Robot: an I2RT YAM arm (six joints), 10 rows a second.
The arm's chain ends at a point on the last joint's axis. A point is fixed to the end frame.
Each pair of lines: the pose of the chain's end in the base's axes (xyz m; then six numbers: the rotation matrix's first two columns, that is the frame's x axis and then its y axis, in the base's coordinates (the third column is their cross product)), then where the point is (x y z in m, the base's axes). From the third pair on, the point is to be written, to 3 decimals.
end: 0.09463 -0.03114 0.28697 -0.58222 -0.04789 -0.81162 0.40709 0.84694 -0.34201
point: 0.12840 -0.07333 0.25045
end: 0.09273 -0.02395 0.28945 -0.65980 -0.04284 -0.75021 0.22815 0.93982 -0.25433
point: 0.12804 -0.05488 0.24417
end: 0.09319 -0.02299 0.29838 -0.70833 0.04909 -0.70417 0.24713 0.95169 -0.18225
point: 0.124 -0.051 0.248
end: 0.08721 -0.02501 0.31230 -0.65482 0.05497 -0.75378 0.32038 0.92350 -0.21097
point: 0.120 -0.057 0.266
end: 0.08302 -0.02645 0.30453 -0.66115 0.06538 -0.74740 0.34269 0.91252 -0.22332
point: 0.114 -0.060 0.258
